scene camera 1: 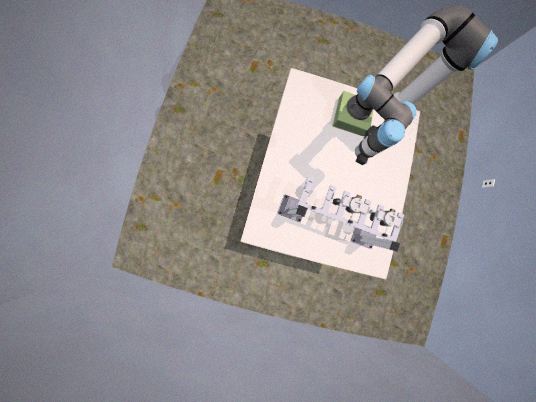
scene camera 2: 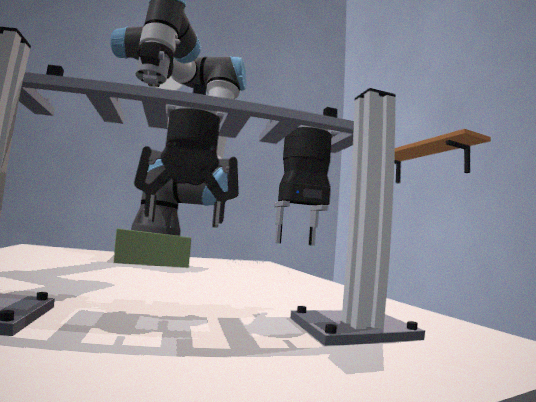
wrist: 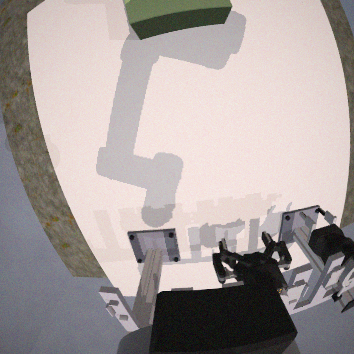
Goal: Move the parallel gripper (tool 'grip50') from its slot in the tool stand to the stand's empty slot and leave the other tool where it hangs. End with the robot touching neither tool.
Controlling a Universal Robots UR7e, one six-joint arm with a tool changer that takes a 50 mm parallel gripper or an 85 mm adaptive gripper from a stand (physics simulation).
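Pixels of known places: hand, tool point: [scene camera 2: 150, 77]; arm's base, link origin: [scene camera 1: 358, 108] [scene camera 2: 155, 234].
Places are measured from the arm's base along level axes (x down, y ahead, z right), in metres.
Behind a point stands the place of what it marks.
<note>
The arm's bare tool changer [scene camera 1: 361, 159] @(x -0.378, y 0.456, z -0.002 m) [scene camera 2: 151, 76] @(x -0.327, y 0.416, z -0.011 m) carries no tool and is apart from the tool stand [scene camera 1: 362, 238] @(x 0.060, y 0.679, z -0.343 m) [scene camera 2: 367, 200] @(x -0.088, y 0.699, z -0.341 m) [wrist: 148, 280] @(x -0.051, y 0.703, z 0.102 m), on the robot's side of it. The parallel gripper tool [scene camera 2: 304, 167] @(x -0.141, y 0.591, z -0.289 m) [wrist: 330, 240] @(x -0.137, y 0.546, z -0.278 m) hangs upright in the slot at the right end in scene camera 2, its two straight fingers apart with nothing between them. The adaptive gripper tool [scene camera 2: 191, 145] @(x -0.153, y 0.597, z -0.120 m) [wrist: 260, 267] @(x -0.165, y 0.545, z -0.111 m) hangs in the middle slot, its fingers spread. The left slot in scene camera 2 is empty, with one prong [scene camera 2: 105, 108] @(x -0.188, y 0.617, z 0.003 m) showing at its side.
The green base block [scene camera 1: 345, 116] @(x -0.008, y 0.091, z 0.054 m) [scene camera 2: 152, 248] @(x 0.034, y 0.119, z -0.011 m) [wrist: 180, 17] @(x 0.020, y 0.119, z -0.010 m) stands under the arm's base. Bolted foot plates [scene camera 1: 290, 207] @(x 0.015, y 0.701, z 0.123 m) [scene camera 2: 350, 336] @(x 0.072, y 0.721, z -0.322 m) hold the stand's posts on the white table [scene camera 1: 280, 150] @(x 0.082, y 0.417, z 0.309 m). A brown wall shelf [scene camera 2: 440, 143] shows beyond the right post.
</note>
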